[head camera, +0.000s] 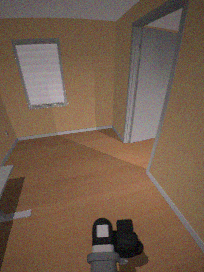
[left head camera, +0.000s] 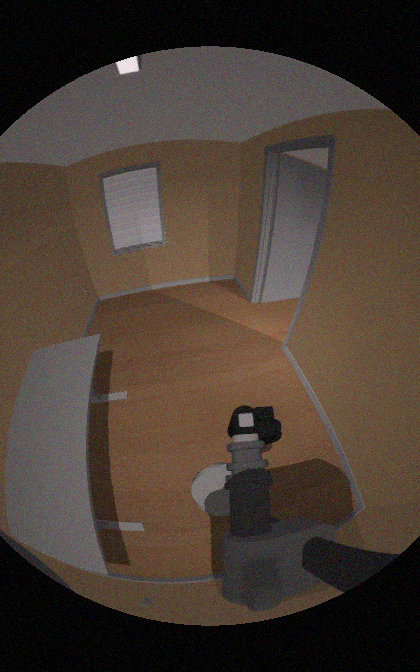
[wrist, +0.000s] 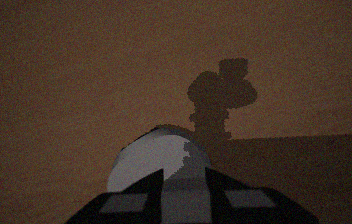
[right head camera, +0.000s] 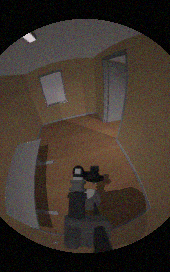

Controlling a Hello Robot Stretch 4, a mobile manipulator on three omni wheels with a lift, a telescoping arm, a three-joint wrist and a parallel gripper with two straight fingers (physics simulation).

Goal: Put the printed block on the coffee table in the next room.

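Seen in the pictures: gripper, fingertip midpoint: [wrist: 184,184]; robot's base, origin of the base link: [left head camera: 220,487] [wrist: 164,172] [right head camera: 88,198].
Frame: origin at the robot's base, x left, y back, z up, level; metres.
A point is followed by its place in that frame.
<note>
In the wrist view my gripper [wrist: 184,184] @(z 0.821, x -0.087, y -0.224 m) is shut on the printed block [wrist: 186,206] @(z 0.850, x -0.088, y -0.220 m), a plain grey block between the two black fingers at the bottom edge. The block's lower part is cut off by the frame. In the head views the dark wrist [head camera: 125,240] @(z 1.075, x -0.071, y -0.212 m) [left head camera: 260,425] @(z 1.077, x -0.054, y -0.222 m) [right head camera: 90,174] @(z 1.076, x -0.064, y -0.217 m) is over the floor, and the fingers and block cannot be made out there. The coffee table does not show in these views. An open doorway [head camera: 131,85] @(z 1.234, x -0.604, y -2.337 m) [left head camera: 264,225] @(z 1.148, x -0.602, y -2.338 m) [right head camera: 105,90] @(z 1.141, x -0.614, y -2.331 m) is in the right-hand wall, ahead and to the right.
A long light grey table [left head camera: 50,450] @(z 0.693, x 0.934, y -0.054 m) [right head camera: 22,185] @(z 0.693, x 0.887, y -0.007 m) stands along the left, its legs reaching towards the middle. A grey-white door panel [head camera: 152,85] @(z 1.232, x -1.034, y -2.413 m) [left head camera: 295,235] @(z 1.057, x -1.084, y -2.429 m) shows through the doorway. The right wall [head camera: 187,145] @(z 0.855, x -0.889, y -0.986 m) [left head camera: 370,300] @(z 1.107, x -0.931, y -0.809 m) runs close by. A window [head camera: 41,75] @(z 1.422, x 1.172, y -2.765 m) [left head camera: 134,210] @(z 1.363, x 1.133, y -2.776 m) is in the far wall.
</note>
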